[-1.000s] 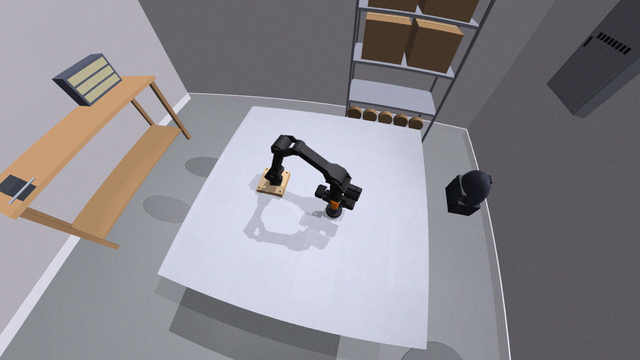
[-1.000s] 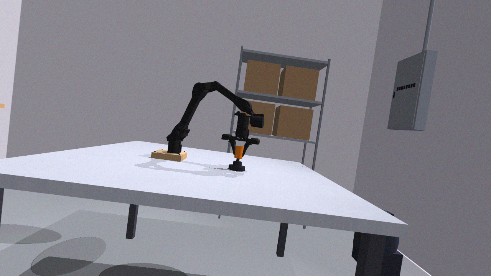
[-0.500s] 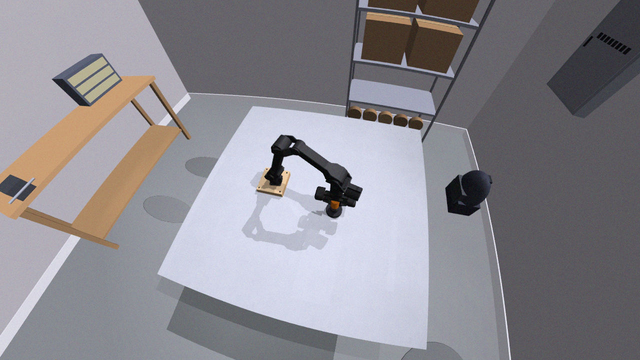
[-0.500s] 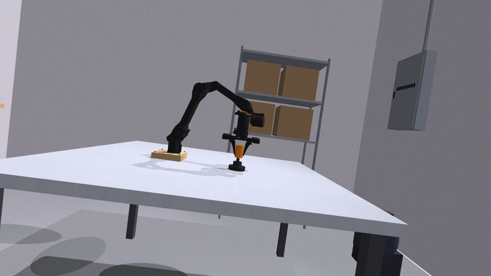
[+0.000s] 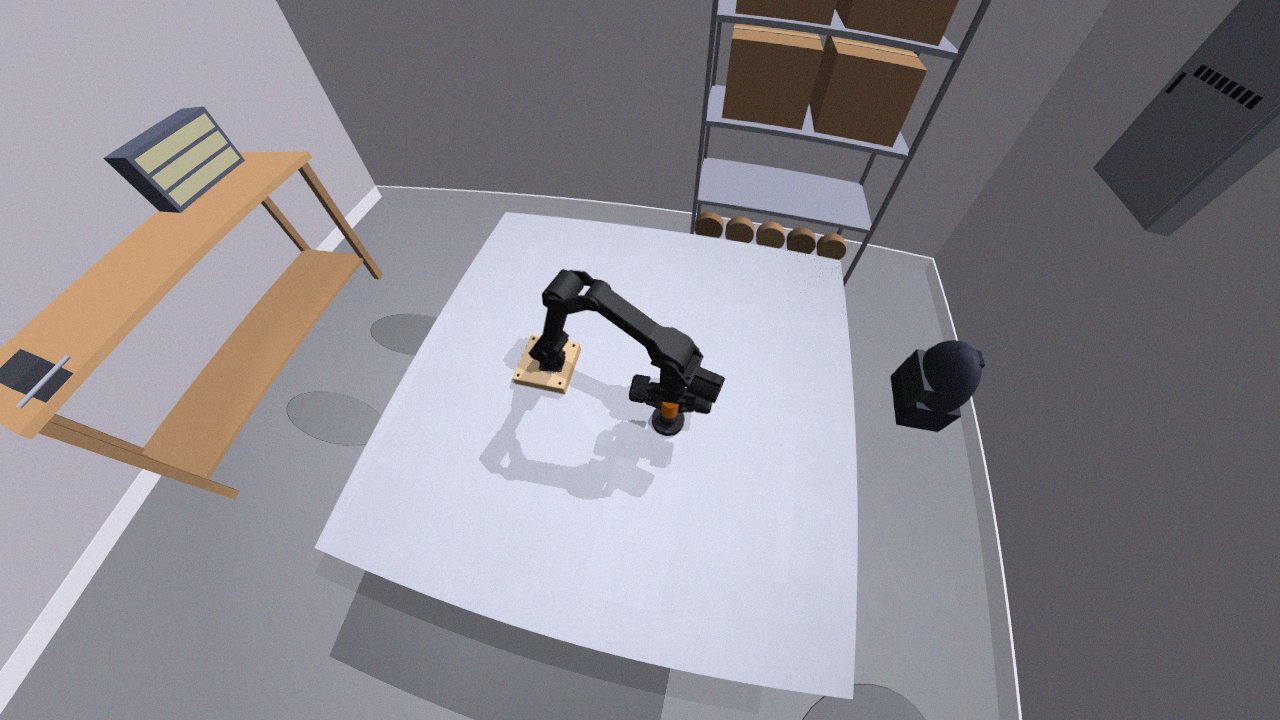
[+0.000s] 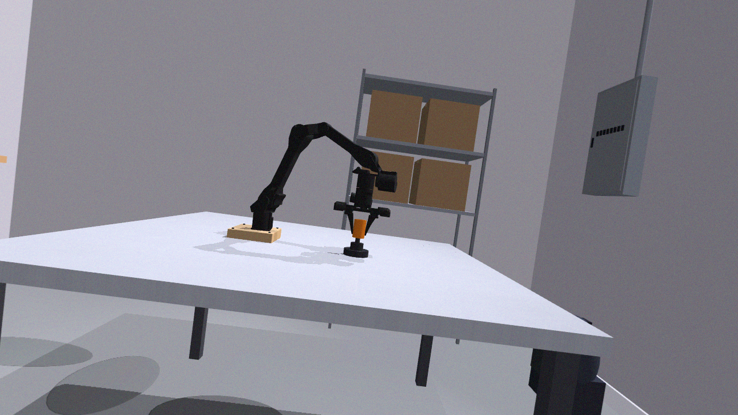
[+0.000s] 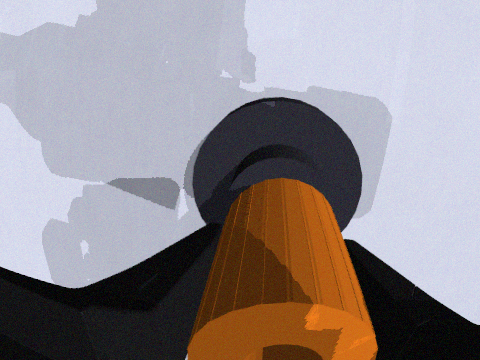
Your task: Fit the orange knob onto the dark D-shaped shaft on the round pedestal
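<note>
The orange knob lies 2 cm above my gripper tip. Also, from my gripper tip: dark round pedestal: 4 cm below.
</note>
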